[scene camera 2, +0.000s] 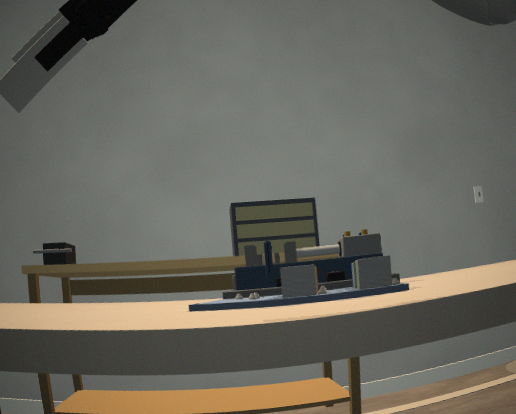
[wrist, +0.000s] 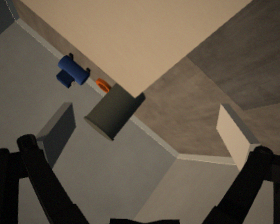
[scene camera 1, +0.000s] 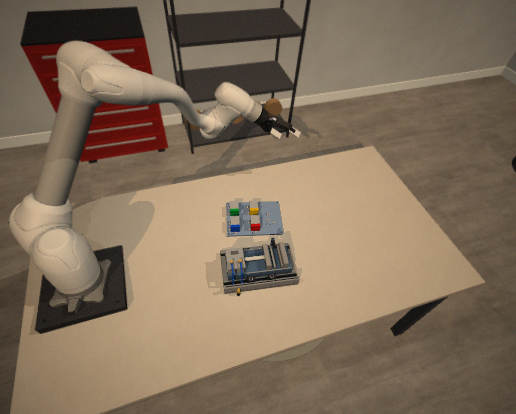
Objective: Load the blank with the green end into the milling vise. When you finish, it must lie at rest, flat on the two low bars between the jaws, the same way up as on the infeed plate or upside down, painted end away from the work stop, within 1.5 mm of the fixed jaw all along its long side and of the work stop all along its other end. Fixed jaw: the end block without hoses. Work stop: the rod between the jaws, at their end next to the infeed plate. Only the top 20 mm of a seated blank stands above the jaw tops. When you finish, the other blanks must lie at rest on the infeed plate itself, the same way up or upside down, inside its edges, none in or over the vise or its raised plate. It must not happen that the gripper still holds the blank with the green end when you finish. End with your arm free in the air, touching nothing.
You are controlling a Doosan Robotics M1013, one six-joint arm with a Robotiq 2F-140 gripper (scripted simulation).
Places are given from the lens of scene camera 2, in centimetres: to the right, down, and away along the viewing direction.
yellow-ended blank (scene camera 2: 296, 281): 4, 8, 56
